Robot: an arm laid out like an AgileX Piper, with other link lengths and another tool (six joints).
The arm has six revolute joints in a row. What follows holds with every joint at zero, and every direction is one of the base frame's.
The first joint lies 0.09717 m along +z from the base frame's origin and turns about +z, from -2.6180 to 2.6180 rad.
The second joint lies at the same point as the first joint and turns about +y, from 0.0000 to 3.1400 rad.
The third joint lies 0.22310 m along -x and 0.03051 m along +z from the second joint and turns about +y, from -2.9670 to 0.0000 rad.
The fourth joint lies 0.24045 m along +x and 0.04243 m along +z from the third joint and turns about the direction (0.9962, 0, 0.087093), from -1.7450 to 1.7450 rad.
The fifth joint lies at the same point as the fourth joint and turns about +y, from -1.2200 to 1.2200 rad.
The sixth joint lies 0.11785 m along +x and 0.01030 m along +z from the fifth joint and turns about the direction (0.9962, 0, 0.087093), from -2.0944 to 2.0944 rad.
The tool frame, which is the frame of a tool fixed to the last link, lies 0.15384 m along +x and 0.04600 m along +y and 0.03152 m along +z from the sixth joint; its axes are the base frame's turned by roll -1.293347, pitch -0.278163 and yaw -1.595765 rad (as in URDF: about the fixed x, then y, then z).
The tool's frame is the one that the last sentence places.
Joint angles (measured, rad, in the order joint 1, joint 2, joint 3, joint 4, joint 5, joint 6), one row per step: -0.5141 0.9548 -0.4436 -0.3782 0.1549 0.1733; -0.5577 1.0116 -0.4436 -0.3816 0.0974 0.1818; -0.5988 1.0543 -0.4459 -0.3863 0.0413 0.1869; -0.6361 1.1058 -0.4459 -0.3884 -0.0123 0.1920; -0.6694 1.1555 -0.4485 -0.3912 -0.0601 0.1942; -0.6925 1.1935 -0.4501 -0.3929 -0.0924 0.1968; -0.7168 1.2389 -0.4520 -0.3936 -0.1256 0.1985; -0.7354 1.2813 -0.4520 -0.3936 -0.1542 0.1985; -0.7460 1.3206 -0.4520 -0.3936 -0.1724 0.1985; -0.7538 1.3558 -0.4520 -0.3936 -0.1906 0.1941; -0.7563 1.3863 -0.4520 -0.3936 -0.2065 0.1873; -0.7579 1.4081 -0.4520 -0.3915 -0.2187 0.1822; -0.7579 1.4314 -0.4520 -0.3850 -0.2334 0.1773; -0.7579 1.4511 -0.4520 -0.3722 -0.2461 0.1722; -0.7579 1.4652 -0.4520 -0.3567 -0.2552 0.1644; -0.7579 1.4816 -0.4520 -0.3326 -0.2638 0.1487
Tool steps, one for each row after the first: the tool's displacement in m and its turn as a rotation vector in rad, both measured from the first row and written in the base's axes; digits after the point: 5 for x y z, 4 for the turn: 0.00087 -0.01247 -0.00760 0.0131 -0.0043 -0.0275; 0.00189 -0.02462 -0.00966 0.0154 -0.0198 -0.0506; 0.00187 -0.03511 -0.01672 0.0271 -0.0258 -0.0723; 0.00164 -0.04465 -0.02359 0.0365 -0.0293 -0.0902; 0.00086 -0.05111 -0.03005 0.0468 -0.0290 -0.1039; -0.00061 -0.05768 -0.03913 0.0615 -0.0245 -0.1191; -0.00223 -0.06196 -0.04904 0.0769 -0.0168 -0.1299; -0.00388 -0.06350 -0.06014 0.0947 -0.0024 -0.1361; -0.00499 -0.06401 -0.06983 0.1073 0.0107 -0.1371; -0.00521 -0.06283 -0.07830 0.1162 0.0234 -0.1320; -0.00530 -0.06203 -0.08407 0.1233 0.0308 -0.1293; -0.00486 -0.06096 -0.08966 0.1328 0.0351 -0.1278; -0.00458 -0.06069 -0.09404 0.1435 0.0356 -0.1316; -0.00455 -0.06098 -0.09705 0.1514 0.0352 -0.1369; -0.00508 -0.06171 -0.10100 0.1595 0.0371 -0.1446
